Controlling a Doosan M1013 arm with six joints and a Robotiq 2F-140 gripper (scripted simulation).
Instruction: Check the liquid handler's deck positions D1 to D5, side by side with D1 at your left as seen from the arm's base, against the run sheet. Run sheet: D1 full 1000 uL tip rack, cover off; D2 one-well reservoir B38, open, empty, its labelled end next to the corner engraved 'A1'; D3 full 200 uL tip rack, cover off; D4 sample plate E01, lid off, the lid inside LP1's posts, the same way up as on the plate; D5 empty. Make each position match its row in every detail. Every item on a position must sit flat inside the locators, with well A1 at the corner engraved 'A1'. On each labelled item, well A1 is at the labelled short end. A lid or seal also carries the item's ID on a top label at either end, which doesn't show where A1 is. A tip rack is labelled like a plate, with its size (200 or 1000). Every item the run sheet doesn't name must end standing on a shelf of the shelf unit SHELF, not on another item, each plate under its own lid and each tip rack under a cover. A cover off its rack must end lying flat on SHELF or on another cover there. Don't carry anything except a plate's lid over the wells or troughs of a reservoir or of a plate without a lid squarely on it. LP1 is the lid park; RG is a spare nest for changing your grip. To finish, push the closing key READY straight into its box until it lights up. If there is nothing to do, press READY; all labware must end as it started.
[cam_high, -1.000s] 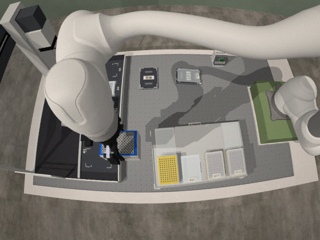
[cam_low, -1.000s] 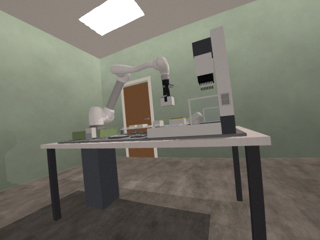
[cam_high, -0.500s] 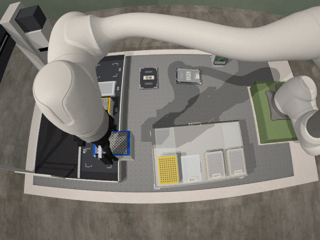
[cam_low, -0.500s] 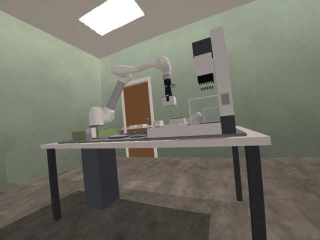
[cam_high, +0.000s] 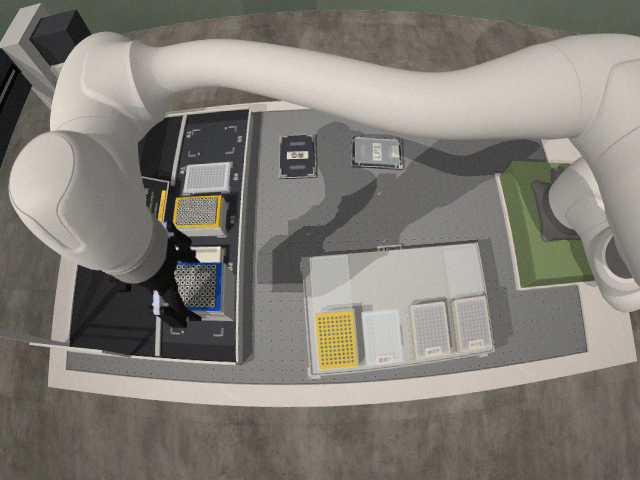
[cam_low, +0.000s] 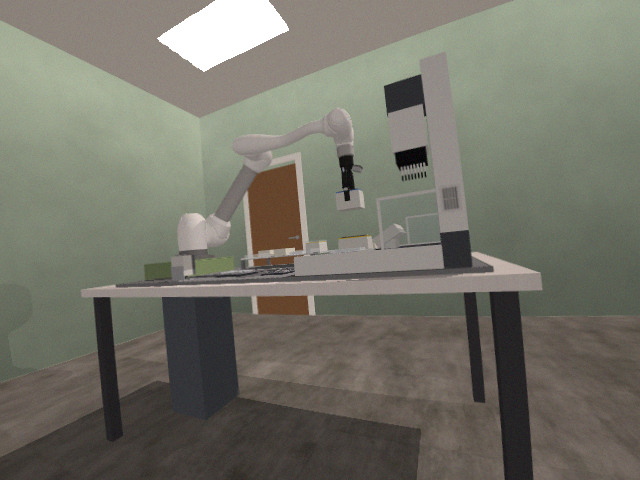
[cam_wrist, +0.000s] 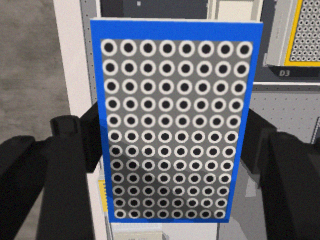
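Right now the cream one-well reservoir is 27 cm below my hand, 12 cm to the right of it and 8 cm ahead of it. Also, from my hand: yellow-rimmed tip rack 24 cm to the right, 24 cm below, 9 cm ahead; then clear lid 36 cm behind, 27 cm below, 5 cm to the left; then blue-rimmed tip rack 1 cm to the left, 1 cm ahead.
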